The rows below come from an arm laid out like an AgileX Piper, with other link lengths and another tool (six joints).
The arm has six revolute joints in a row. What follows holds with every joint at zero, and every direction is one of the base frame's. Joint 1 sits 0.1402 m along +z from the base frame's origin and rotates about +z. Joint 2 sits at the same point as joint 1 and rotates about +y. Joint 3 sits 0.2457 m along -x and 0.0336 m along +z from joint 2 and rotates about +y. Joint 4 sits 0.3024 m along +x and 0.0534 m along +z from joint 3 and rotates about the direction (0.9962, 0, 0.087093). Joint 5 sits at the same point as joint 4 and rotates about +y. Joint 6 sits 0.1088 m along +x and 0.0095 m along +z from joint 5 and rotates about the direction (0.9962, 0, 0.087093). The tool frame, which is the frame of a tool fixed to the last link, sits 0.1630 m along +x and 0.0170 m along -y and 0.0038 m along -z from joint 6; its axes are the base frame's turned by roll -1.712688, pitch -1.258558 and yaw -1.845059 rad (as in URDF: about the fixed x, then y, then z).
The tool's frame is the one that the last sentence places.
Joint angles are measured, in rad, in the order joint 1, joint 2, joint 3, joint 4, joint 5, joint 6. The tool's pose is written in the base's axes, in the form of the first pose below.
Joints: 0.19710 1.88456 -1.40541 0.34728 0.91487 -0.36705
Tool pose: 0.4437, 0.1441, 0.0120, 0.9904, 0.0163, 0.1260, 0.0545
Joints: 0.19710 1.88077 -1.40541 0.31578 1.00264 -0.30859
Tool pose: 0.4201, 0.1374, 0.0085, 0.9946, 0.0122, 0.0796, 0.0660
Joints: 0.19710 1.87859 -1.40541 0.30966 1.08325 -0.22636
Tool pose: 0.3970, 0.1357, 0.0077, 0.9971, -0.0108, 0.0292, 0.0688
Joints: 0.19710 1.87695 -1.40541 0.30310 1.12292 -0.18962
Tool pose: 0.3858, 0.1338, 0.0080, 0.9971, -0.0199, 0.0058, 0.0728
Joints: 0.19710 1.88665 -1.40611 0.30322 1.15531 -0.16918
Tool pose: 0.3756, 0.1331, 0.0046, 0.9967, -0.0236, -0.0173, 0.0753
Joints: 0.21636 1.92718 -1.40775 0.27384 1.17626 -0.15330
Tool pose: 0.3629, 0.1314, -0.0116, 0.9945, -0.0112, -0.0443, 0.0945
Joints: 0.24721 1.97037 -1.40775 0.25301 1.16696 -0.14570
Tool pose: 0.3551, 0.1362, -0.0292, 0.9923, 0.0047, -0.0579, 0.1091
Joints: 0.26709 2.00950 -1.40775 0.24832 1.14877 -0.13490
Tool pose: 0.3504, 0.1412, -0.0448, 0.9909, 0.0093, -0.0681, 0.1157
